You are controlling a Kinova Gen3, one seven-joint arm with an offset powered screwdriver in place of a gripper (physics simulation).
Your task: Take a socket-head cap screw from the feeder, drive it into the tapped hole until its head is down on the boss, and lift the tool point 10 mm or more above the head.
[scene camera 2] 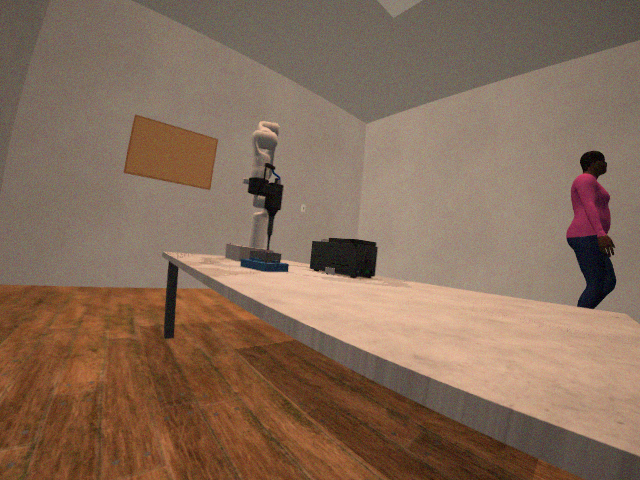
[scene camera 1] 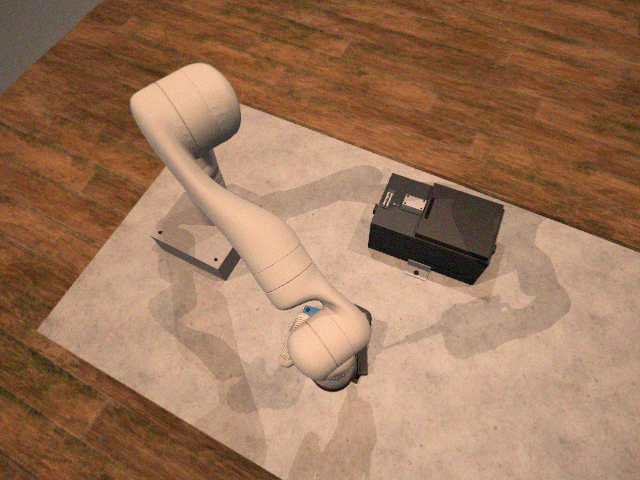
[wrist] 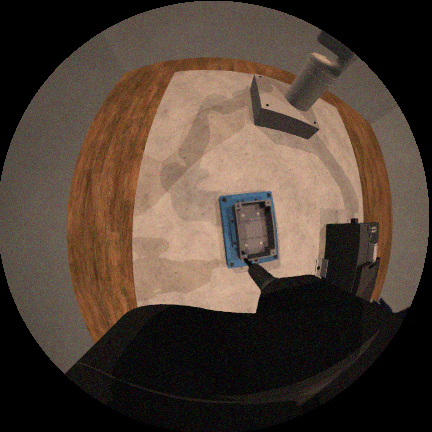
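The black screwdriver (scene camera 2: 268, 249) (wrist: 247, 260) points down, with its tip at the near left corner of the open grey housing (scene camera 2: 266, 255) (wrist: 238, 230) in the wrist view. The tip covers that corner's boss and hole. Whether it touches, or a screw is on the bit, cannot be told. The housing sits on a blue plate (scene camera 1: 310, 310) (scene camera 2: 263, 266) (wrist: 227, 235). In scene camera 1 the arm hides the tip and most of the housing. The black feeder (scene camera 1: 457, 222) (scene camera 2: 343, 256) (wrist: 339, 250) stands apart to the right; its screws are too small to make out.
The grey base block (scene camera 1: 193, 248) (scene camera 2: 237, 251) (wrist: 282, 112) under the arm (scene camera 1: 268, 248) stands behind the housing. A small metal bracket (scene camera 1: 417, 270) (wrist: 321, 268) is at the feeder's side. A person in pink (scene camera 2: 589, 206) is beyond the table (scene camera 2: 413, 330).
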